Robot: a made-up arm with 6 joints. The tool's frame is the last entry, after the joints. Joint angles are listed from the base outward.
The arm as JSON. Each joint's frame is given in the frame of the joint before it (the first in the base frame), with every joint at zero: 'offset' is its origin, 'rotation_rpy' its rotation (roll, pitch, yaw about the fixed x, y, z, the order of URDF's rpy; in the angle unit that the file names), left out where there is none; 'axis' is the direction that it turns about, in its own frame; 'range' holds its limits. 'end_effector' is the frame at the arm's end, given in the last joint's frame.
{
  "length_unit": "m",
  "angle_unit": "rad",
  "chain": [
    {
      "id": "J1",
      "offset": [
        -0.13,
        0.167,
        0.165
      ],
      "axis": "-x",
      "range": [
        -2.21,
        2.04
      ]
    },
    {
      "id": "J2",
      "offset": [
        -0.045,
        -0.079,
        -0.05
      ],
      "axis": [
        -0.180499,
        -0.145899,
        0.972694
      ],
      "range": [
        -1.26,
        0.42
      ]
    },
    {
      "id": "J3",
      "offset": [
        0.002,
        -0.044,
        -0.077
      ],
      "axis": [
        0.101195,
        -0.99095,
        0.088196
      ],
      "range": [
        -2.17,
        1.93
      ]
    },
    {
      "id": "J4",
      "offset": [
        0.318,
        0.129,
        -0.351
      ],
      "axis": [
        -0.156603,
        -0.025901,
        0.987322
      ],
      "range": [
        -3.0,
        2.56
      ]
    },
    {
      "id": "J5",
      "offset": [
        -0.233,
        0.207,
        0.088
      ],
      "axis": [
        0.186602,
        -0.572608,
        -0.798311
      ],
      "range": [
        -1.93,
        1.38
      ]
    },
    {
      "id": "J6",
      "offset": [
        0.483,
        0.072,
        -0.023
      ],
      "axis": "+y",
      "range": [
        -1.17,
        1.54
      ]
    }
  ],
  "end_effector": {
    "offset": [
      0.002,
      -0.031,
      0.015
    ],
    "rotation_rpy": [
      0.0,
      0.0,
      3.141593
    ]
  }
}
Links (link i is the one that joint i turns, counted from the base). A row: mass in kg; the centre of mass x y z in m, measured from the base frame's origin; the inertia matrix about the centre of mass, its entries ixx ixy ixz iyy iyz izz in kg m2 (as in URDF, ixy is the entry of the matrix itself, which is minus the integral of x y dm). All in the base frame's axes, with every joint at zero. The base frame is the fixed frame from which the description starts. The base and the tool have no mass.
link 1: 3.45; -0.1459 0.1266 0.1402; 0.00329 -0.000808 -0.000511 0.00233 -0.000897 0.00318
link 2: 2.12; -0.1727 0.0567 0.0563; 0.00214 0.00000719 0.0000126 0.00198 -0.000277 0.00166
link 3: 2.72; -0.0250 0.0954 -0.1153; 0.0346 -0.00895 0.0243 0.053 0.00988 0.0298
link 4: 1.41; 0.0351 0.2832 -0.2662; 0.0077 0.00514 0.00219 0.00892 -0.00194 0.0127
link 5: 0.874; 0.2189 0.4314 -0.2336; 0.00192 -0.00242 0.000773 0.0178 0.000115 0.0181
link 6: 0.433; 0.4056 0.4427 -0.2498; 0.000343 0 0 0.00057 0 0.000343
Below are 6 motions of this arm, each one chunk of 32 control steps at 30 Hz.
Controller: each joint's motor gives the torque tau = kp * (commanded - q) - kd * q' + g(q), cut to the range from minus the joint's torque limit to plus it. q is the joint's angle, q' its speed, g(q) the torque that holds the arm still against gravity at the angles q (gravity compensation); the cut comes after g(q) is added. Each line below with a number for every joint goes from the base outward.
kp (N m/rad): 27 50 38 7.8 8.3 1.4
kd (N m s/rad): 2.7 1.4 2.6 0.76 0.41 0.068
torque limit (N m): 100 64 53 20 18 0.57
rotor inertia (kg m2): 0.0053 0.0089 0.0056 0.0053 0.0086 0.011
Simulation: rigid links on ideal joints. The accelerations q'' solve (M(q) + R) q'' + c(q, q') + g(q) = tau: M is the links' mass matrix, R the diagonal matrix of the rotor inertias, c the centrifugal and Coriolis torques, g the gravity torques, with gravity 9.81 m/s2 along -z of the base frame. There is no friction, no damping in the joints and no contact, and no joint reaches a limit. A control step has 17 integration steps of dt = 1/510 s. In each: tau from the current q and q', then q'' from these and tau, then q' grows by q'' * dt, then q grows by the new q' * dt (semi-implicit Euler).
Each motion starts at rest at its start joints. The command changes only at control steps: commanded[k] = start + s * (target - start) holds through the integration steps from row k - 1 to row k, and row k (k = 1, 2, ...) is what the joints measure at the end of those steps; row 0 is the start. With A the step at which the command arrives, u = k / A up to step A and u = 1 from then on. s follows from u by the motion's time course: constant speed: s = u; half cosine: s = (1 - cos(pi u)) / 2; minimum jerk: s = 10 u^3 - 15 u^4 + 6 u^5; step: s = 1 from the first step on.
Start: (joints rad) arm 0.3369 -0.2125 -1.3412 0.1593 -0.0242 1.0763
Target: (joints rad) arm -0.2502 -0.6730 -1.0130 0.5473 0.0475 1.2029
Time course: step
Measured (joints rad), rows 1 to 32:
1: 0.3576 -0.2648 -1.3370 0.1866 -0.0313 1.0851
2: 0.3786 -0.3585 -1.3211 0.2407 -0.0296 1.1083
3: 0.3662 -0.4443 -1.2837 0.2995 -0.0045 1.1408
4: 0.3166 -0.5123 -1.2208 0.3535 0.0380 1.1759
5: 0.2418 -0.5700 -1.1391 0.3978 0.0820 1.2075
6: 0.1541 -0.6248 -1.0498 0.4294 0.1145 1.2309
7: 0.0609 -0.6769 -0.9631 0.4455 0.1305 1.2442
8: -0.0332 -0.7195 -0.8874 0.4436 0.1323 1.2469
9: -0.1229 -0.7463 -0.8300 0.4242 0.1250 1.2405
10: -0.2025 -0.7576 -0.7961 0.3926 0.1126 1.2272
11: -0.2683 -0.7587 -0.7871 0.3571 0.0973 1.2099
12: -0.3194 -0.7550 -0.8003 0.3253 0.0800 1.1916
13: -0.3572 -0.7491 -0.8308 0.3020 0.0612 1.1750
14: -0.3838 -0.7410 -0.8728 0.2894 0.0413 1.1624
15: -0.4018 -0.7303 -0.9206 0.2881 0.0203 1.1550
16: -0.4135 -0.7171 -0.9693 0.2984 -0.0021 1.1532
17: -0.4205 -0.7025 -1.0150 0.3201 -0.0263 1.1568
18: -0.4241 -0.6879 -1.0548 0.3525 -0.0526 1.1647
19: -0.4249 -0.6748 -1.0869 0.3943 -0.0810 1.1755
20: -0.4237 -0.6643 -1.1104 0.4438 -0.1110 1.1877
21: -0.4209 -0.6572 -1.1250 0.4987 -0.1417 1.1999
22: -0.4171 -0.6537 -1.1314 0.5567 -0.1715 1.2107
23: -0.4130 -0.6532 -1.1306 0.6152 -0.1985 1.2193
24: -0.4089 -0.6548 -1.1245 0.6713 -0.2206 1.2251
25: -0.4052 -0.6571 -1.1151 0.7224 -0.2363 1.2282
26: -0.4016 -0.6588 -1.1045 0.7661 -0.2444 1.2286
27: -0.3977 -0.6590 -1.0943 0.8003 -0.2449 1.2270
28: -0.3927 -0.6576 -1.0858 0.8241 -0.2384 1.2240
29: -0.3861 -0.6553 -1.0793 0.8370 -0.2264 1.2201
30: -0.3776 -0.6530 -1.0746 0.8396 -0.2103 1.2159
31: -0.3671 -0.6514 -1.0712 0.8328 -0.1912 1.2120
32: -0.3552 -0.6510 -1.0682 0.8177 -0.1700 1.2085

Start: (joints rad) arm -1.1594 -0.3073 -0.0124 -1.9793 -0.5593 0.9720
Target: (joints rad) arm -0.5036 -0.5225 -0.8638 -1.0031 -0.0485 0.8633
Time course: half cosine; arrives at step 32
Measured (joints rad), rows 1 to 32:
1: -1.1593 -0.3074 -0.0125 -1.9789 -0.5591 0.9720
2: -1.1590 -0.3079 -0.0128 -1.9771 -0.5583 0.9719
3: -1.1579 -0.3087 -0.0140 -1.9726 -0.5563 0.9718
4: -1.1554 -0.3099 -0.0166 -1.9642 -0.5526 0.9714
5: -1.1510 -0.3115 -0.0212 -1.9511 -0.5468 0.9707
6: -1.1442 -0.3133 -0.0283 -1.9325 -0.5388 0.9696
7: -1.1348 -0.3154 -0.0384 -1.9080 -0.5286 0.9679
8: -1.1226 -0.3180 -0.0518 -1.8774 -0.5163 0.9656
9: -1.1075 -0.3213 -0.0685 -1.8409 -0.5025 0.9627
10: -1.0897 -0.3253 -0.0887 -1.7990 -0.4875 0.9590
11: -1.0695 -0.3302 -0.1124 -1.7524 -0.4719 0.9546
12: -1.0471 -0.3362 -0.1395 -1.7019 -0.4561 0.9496
13: -1.0227 -0.3433 -0.1699 -1.6485 -0.4407 0.9441
14: -0.9969 -0.3516 -0.2037 -1.5932 -0.4259 0.9381
15: -0.9697 -0.3612 -0.2406 -1.5370 -0.4119 0.9318
16: -0.9415 -0.3721 -0.2806 -1.4809 -0.3990 0.9253
17: -0.9126 -0.3841 -0.3236 -1.4259 -0.3871 0.9188
18: -0.8831 -0.3973 -0.3695 -1.3731 -0.3760 0.9124
19: -0.8531 -0.4112 -0.4181 -1.3233 -0.3656 0.9061
20: -0.8228 -0.4257 -0.4692 -1.2773 -0.3553 0.9002
21: -0.7924 -0.4402 -0.5222 -1.2357 -0.3447 0.8946
22: -0.7620 -0.4544 -0.5767 -1.1990 -0.3332 0.8895
23: -0.7320 -0.4677 -0.6320 -1.1674 -0.3201 0.8849
24: -0.7026 -0.4798 -0.6873 -1.1410 -0.3049 0.8808
25: -0.6742 -0.4902 -0.7416 -1.1196 -0.2868 0.8772
26: -0.6472 -0.4989 -0.7939 -1.1029 -0.2656 0.8741
27: -0.6220 -0.5059 -0.8430 -1.0906 -0.2410 0.8715
28: -0.5990 -0.5112 -0.8880 -1.0823 -0.2131 0.8694
29: -0.5783 -0.5151 -0.9278 -1.0776 -0.1825 0.8676
30: -0.5602 -0.5177 -0.9616 -1.0763 -0.1496 0.8662
31: -0.5447 -0.5193 -0.9887 -1.0782 -0.1155 0.8650
32: -0.5320 -0.5199 -1.0083 -1.0831 -0.0812 0.8640

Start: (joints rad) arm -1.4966 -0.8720 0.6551 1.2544 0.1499 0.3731
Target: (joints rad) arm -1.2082 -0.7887 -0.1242 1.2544 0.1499 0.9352
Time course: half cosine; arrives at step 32
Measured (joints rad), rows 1 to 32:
1: -1.4964 -0.8718 0.6548 1.2543 0.1500 0.3732
2: -1.4953 -0.8712 0.6534 1.2537 0.1507 0.3737
3: -1.4930 -0.8698 0.6503 1.2526 0.1521 0.3750
4: -1.4893 -0.8676 0.6449 1.2508 0.1545 0.3779
5: -1.4840 -0.8645 0.6367 1.2483 0.1581 0.3829
6: -1.4774 -0.8609 0.6257 1.2453 0.1627 0.3906
7: -1.4695 -0.8570 0.6116 1.2419 0.1682 0.4013
8: -1.4605 -0.8528 0.5944 1.2382 0.1744 0.4153
9: -1.4507 -0.8488 0.5740 1.2342 0.1811 0.4326
10: -1.4401 -0.8450 0.5505 1.2302 0.1878 0.4530
11: -1.4289 -0.8416 0.5238 1.2261 0.1943 0.4762
12: -1.4173 -0.8386 0.4941 1.2221 0.2003 0.5018
13: -1.4053 -0.8361 0.4617 1.2183 0.2053 0.5294
14: -1.3930 -0.8340 0.4267 1.2149 0.2091 0.5585
15: -1.3804 -0.8323 0.3894 1.2119 0.2115 0.5885
16: -1.3678 -0.8308 0.3504 1.2094 0.2123 0.6191
17: -1.3551 -0.8292 0.3099 1.2076 0.2113 0.6499
18: -1.3425 -0.8276 0.2686 1.2065 0.2085 0.6804
19: -1.3301 -0.8255 0.2269 1.2062 0.2040 0.7104
20: -1.3181 -0.8231 0.1854 1.2068 0.1977 0.7397
21: -1.3066 -0.8201 0.1446 1.2083 0.1899 0.7679
22: -1.2957 -0.8166 0.1051 1.2109 0.1807 0.7948
23: -1.2857 -0.8126 0.0673 1.2145 0.1702 0.8203
24: -1.2765 -0.8085 0.0315 1.2192 0.1587 0.8442
25: -1.2684 -0.8043 -0.0018 1.2250 0.1466 0.8662
26: -1.2612 -0.8002 -0.0324 1.2318 0.1340 0.8862
27: -1.2551 -0.7964 -0.0602 1.2396 0.1212 0.9041
28: -1.2500 -0.7930 -0.0849 1.2482 0.1087 0.9196
29: -1.2458 -0.7901 -0.1064 1.2574 0.0967 0.9326
30: -1.2426 -0.7877 -0.1246 1.2672 0.0856 0.9430
31: -1.2404 -0.7858 -0.1391 1.2774 0.0754 0.9508
32: -1.2392 -0.7845 -0.1498 1.2876 0.0664 0.9557

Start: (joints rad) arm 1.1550 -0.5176 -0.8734 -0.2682 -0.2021 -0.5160
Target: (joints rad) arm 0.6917 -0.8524 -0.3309 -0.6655 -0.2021 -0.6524
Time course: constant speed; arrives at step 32
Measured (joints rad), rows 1 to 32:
1: 1.1551 -0.5195 -0.8733 -0.2679 -0.2026 -0.5162
2: 1.1549 -0.5243 -0.8723 -0.2677 -0.2037 -0.5170
3: 1.1534 -0.5313 -0.8695 -0.2690 -0.2053 -0.5185
4: 1.1501 -0.5395 -0.8643 -0.2725 -0.2071 -0.5208
5: 1.1444 -0.5486 -0.8561 -0.2787 -0.2088 -0.5239
6: 1.1363 -0.5587 -0.8448 -0.2873 -0.2103 -0.5277
7: 1.1257 -0.5699 -0.8303 -0.2984 -0.2117 -0.5322
8: 1.1126 -0.5821 -0.8127 -0.3115 -0.2129 -0.5373
9: 1.0972 -0.5951 -0.7924 -0.3265 -0.2140 -0.5428
10: 1.0797 -0.6087 -0.7698 -0.3430 -0.2148 -0.5486
11: 1.0604 -0.6224 -0.7451 -0.3606 -0.2154 -0.5545
12: 1.0398 -0.6360 -0.7192 -0.3786 -0.2159 -0.5605
13: 1.0183 -0.6492 -0.6925 -0.3967 -0.2162 -0.5664
14: 0.9964 -0.6618 -0.6657 -0.4143 -0.2164 -0.5722
15: 0.9747 -0.6736 -0.6395 -0.4309 -0.2164 -0.5777
16: 0.9537 -0.6846 -0.6143 -0.4461 -0.2164 -0.5830
17: 0.9337 -0.6950 -0.5907 -0.4598 -0.2163 -0.5880
18: 0.9149 -0.7048 -0.5688 -0.4718 -0.2161 -0.5927
19: 0.8974 -0.7142 -0.5489 -0.4822 -0.2160 -0.5972
20: 0.8813 -0.7235 -0.5309 -0.4912 -0.2159 -0.6015
21: 0.8663 -0.7327 -0.5147 -0.4993 -0.2158 -0.6056
22: 0.8522 -0.7421 -0.5000 -0.5068 -0.2160 -0.6095
23: 0.8388 -0.7516 -0.4865 -0.5142 -0.2163 -0.6134
24: 0.8258 -0.7614 -0.4738 -0.5219 -0.2167 -0.6171
25: 0.8129 -0.7715 -0.4616 -0.5302 -0.2173 -0.6208
26: 0.7998 -0.7817 -0.4495 -0.5394 -0.2180 -0.6244
27: 0.7863 -0.7922 -0.4372 -0.5495 -0.2187 -0.6281
28: 0.7724 -0.8028 -0.4244 -0.5607 -0.2194 -0.6317
29: 0.7580 -0.8135 -0.4109 -0.5728 -0.2201 -0.6354
30: 0.7430 -0.8243 -0.3967 -0.5857 -0.2206 -0.6392
31: 0.7275 -0.8350 -0.3816 -0.5992 -0.2209 -0.6431
32: 0.7117 -0.8455 -0.3657 -0.6130 -0.2211 -0.6471

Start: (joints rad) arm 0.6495 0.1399 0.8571 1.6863 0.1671 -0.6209
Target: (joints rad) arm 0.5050 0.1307 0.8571 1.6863 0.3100 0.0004
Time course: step
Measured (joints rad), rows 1 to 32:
1: 0.6362 0.1366 0.8546 1.6983 0.1691 -0.5898
2: 0.6117 0.1303 0.8502 1.7193 0.1755 -0.5008
3: 0.5875 0.1244 0.8461 1.7377 0.1866 -0.3669
4: 0.5679 0.1203 0.8432 1.7490 0.2013 -0.2120
5: 0.5533 0.1185 0.8417 1.7527 0.2186 -0.0587
6: 0.5426 0.1188 0.8417 1.7498 0.2372 0.0748
7: 0.5345 0.1206 0.8428 1.7420 0.2561 0.1756
8: 0.5277 0.1234 0.8450 1.7310 0.2746 0.2373
9: 0.5215 0.1266 0.8478 1.7181 0.2922 0.2594
10: 0.5154 0.1300 0.8511 1.7044 0.3085 0.2461
11: 0.5094 0.1331 0.8546 1.6906 0.3233 0.2052
12: 0.5035 0.1359 0.8581 1.6775 0.3367 0.1466
13: 0.4979 0.1382 0.8614 1.6654 0.3484 0.0804
14: 0.4928 0.1398 0.8644 1.6548 0.3587 0.0159
15: 0.4884 0.1409 0.8669 1.6459 0.3673 -0.0393
16: 0.4848 0.1413 0.8689 1.6390 0.3745 -0.0802
17: 0.4821 0.1411 0.8704 1.6340 0.3799 -0.1046
18: 0.4804 0.1403 0.8714 1.6310 0.3836 -0.1123
19: 0.4796 0.1392 0.8719 1.6299 0.3855 -0.1054
20: 0.4796 0.1376 0.8719 1.6304 0.3854 -0.0874
21: 0.4805 0.1358 0.8714 1.6324 0.3834 -0.0624
22: 0.4820 0.1340 0.8705 1.6356 0.3794 -0.0346
23: 0.4841 0.1322 0.8693 1.6397 0.3736 -0.0078
24: 0.4866 0.1306 0.8677 1.6446 0.3661 0.0149
25: 0.4894 0.1293 0.8660 1.6501 0.3571 0.0317
26: 0.4924 0.1284 0.8640 1.6560 0.3470 0.0415
27: 0.4954 0.1278 0.8620 1.6621 0.3361 0.0445
28: 0.4984 0.1277 0.8599 1.6683 0.3247 0.0417
29: 0.5013 0.1278 0.8579 1.6744 0.3133 0.0344
30: 0.5039 0.1283 0.8560 1.6805 0.3021 0.0244
31: 0.5064 0.1288 0.8542 1.6863 0.2917 0.0135
32: 0.5086 0.1295 0.8527 1.6918 0.2823 0.0031

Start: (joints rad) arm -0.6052 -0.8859 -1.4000 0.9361 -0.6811 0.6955
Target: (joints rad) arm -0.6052 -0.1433 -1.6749 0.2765 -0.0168 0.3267
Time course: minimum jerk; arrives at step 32
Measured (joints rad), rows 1 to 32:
1: -0.6052 -0.8859 -1.4000 0.9361 -0.6811 0.6955
2: -0.6053 -0.8857 -1.4001 0.9359 -0.6809 0.6954
3: -0.6057 -0.8849 -1.4003 0.9353 -0.6802 0.6951
4: -0.6067 -0.8828 -1.4009 0.9337 -0.6785 0.6943
5: -0.6084 -0.8786 -1.4024 0.9304 -0.6750 0.6925
6: -0.6113 -0.8715 -1.4050 0.9249 -0.6690 0.6894
7: -0.6153 -0.8605 -1.4093 0.9163 -0.6600 0.6845
8: -0.6205 -0.8453 -1.4157 0.9044 -0.6475 0.6773
9: -0.6268 -0.8255 -1.4243 0.8890 -0.6313 0.6676
10: -0.6342 -0.8012 -1.4352 0.8700 -0.6115 0.6553
11: -0.6422 -0.7725 -1.4484 0.8476 -0.5883 0.6402
12: -0.6509 -0.7399 -1.4636 0.8221 -0.5622 0.6225
13: -0.6598 -0.7039 -1.4805 0.7939 -0.5339 0.6025
14: -0.6687 -0.6650 -1.4986 0.7633 -0.5040 0.5806
15: -0.6772 -0.6236 -1.5175 0.7306 -0.4734 0.5572
16: -0.6852 -0.5803 -1.5368 0.6964 -0.4427 0.5329
17: -0.6921 -0.5355 -1.5560 0.6611 -0.4125 0.5083
18: -0.6977 -0.4896 -1.5750 0.6250 -0.3834 0.4839
19: -0.7016 -0.4432 -1.5933 0.5887 -0.3556 0.4604
20: -0.7034 -0.3969 -1.6108 0.5528 -0.3293 0.4381
21: -0.7029 -0.3514 -1.6272 0.5176 -0.3045 0.4175
22: -0.6995 -0.3074 -1.6424 0.4837 -0.2808 0.3988
23: -0.6933 -0.2657 -1.6562 0.4514 -0.2579 0.3823
24: -0.6840 -0.2271 -1.6683 0.4210 -0.2353 0.3681
25: -0.6716 -0.1924 -1.6787 0.3925 -0.2123 0.3562
26: -0.6565 -0.1620 -1.6870 0.3658 -0.1883 0.3464
27: -0.6390 -0.1365 -1.6931 0.3408 -0.1630 0.3387
28: -0.6195 -0.1161 -1.6971 0.3173 -0.1359 0.3329
29: -0.5989 -0.1010 -1.6988 0.2948 -0.1071 0.3287
30: -0.5778 -0.0908 -1.6984 0.2731 -0.0766 0.3260
31: -0.5571 -0.0853 -1.6959 0.2522 -0.0446 0.3244
32: -0.5378 -0.0837 -1.6917 0.2318 -0.0117 0.3236

